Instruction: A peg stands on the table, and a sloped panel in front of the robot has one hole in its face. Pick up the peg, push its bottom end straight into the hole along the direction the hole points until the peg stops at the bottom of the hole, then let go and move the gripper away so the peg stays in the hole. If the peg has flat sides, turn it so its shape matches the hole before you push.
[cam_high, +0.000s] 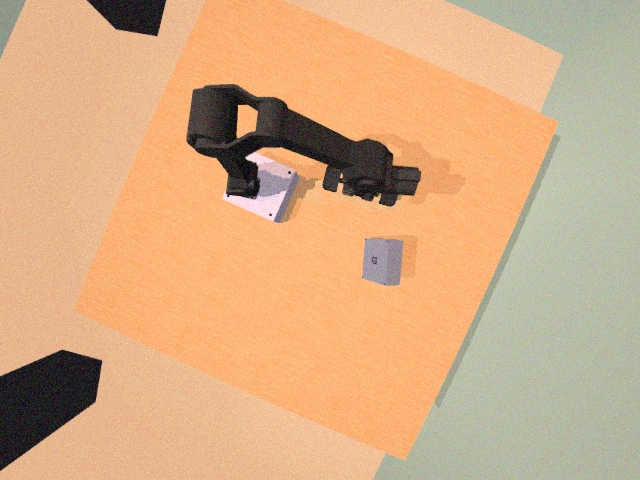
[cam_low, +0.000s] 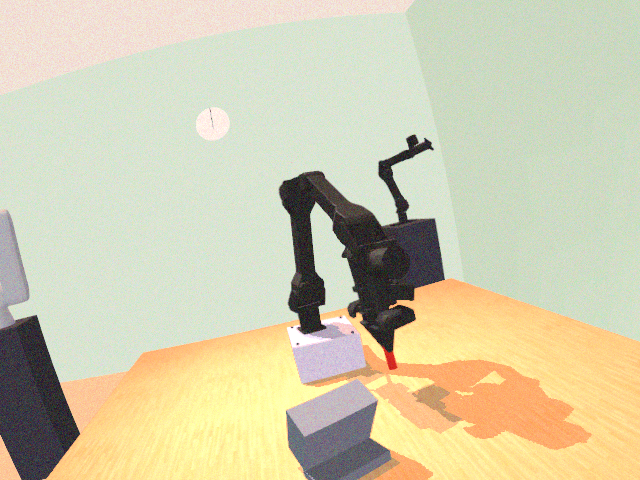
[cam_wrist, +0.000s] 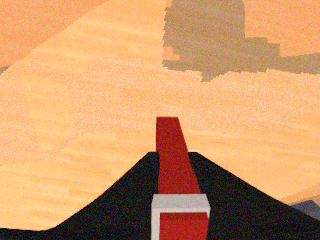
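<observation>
My gripper tip is now 18 cm to the left of the grey sloped panel, 12 cm short of it and 3 cm above it. Round my gripper tip: red square peg 2 cm above.
</observation>
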